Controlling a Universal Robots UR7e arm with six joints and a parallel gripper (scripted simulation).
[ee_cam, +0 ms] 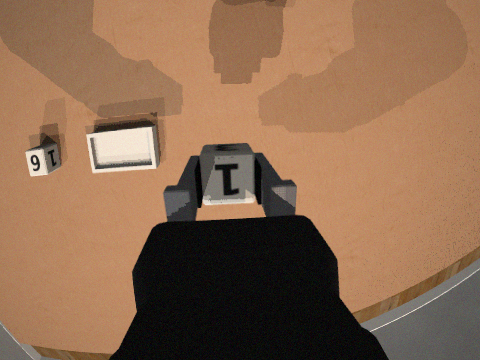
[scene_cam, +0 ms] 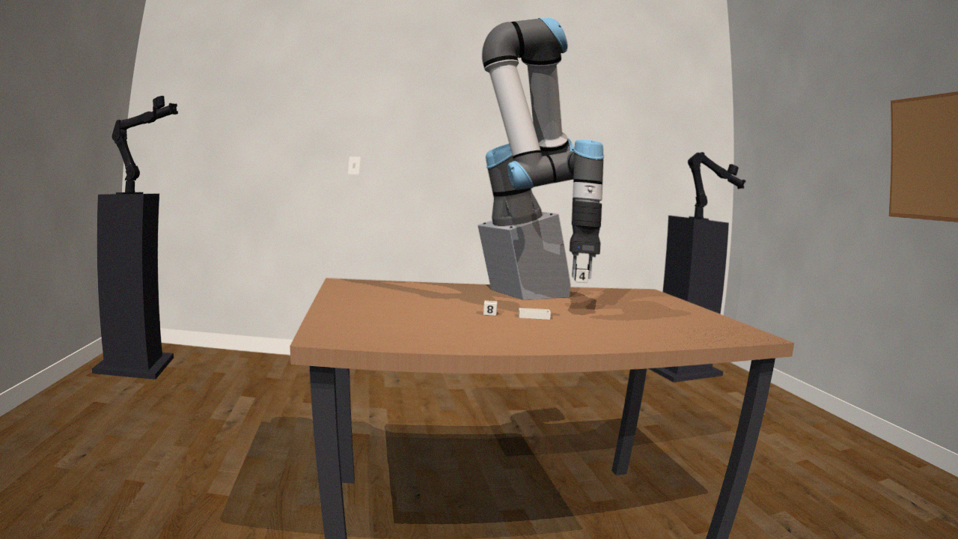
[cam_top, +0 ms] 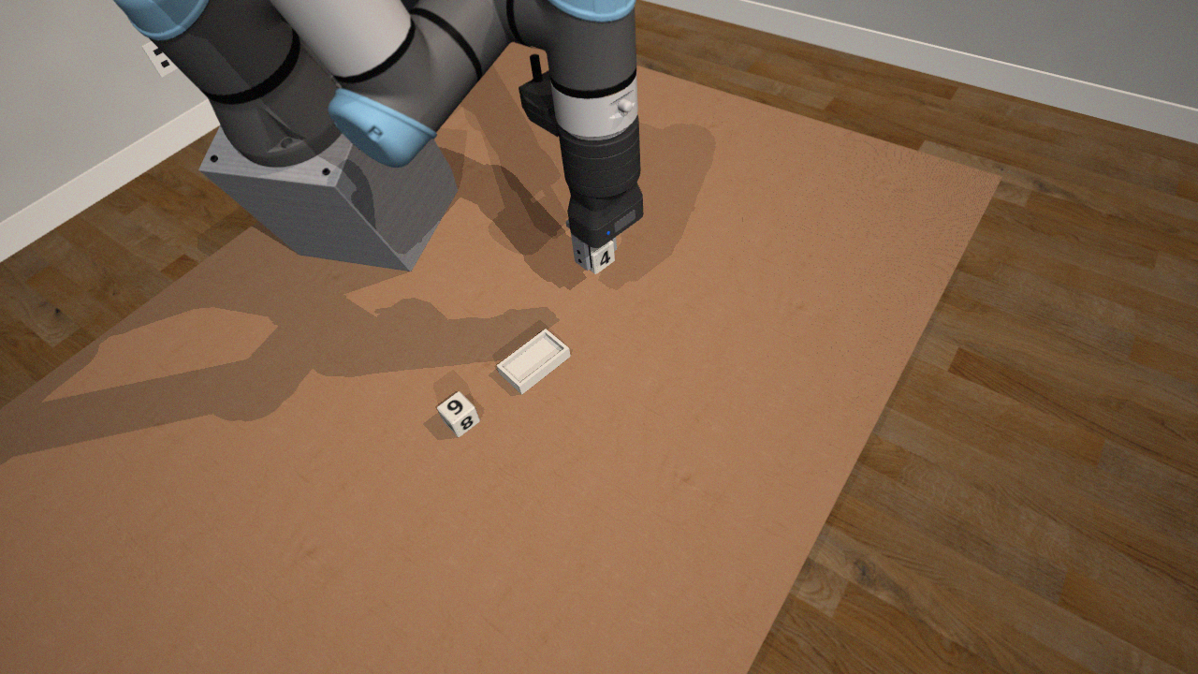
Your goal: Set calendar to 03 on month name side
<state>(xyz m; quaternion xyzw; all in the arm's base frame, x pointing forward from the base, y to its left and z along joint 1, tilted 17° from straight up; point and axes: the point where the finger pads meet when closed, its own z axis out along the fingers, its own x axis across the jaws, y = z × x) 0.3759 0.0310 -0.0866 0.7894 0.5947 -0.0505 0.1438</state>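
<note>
The white tray is 110 mm to the right of my hand, 110 mm below it and 30 mm behind it.
</note>
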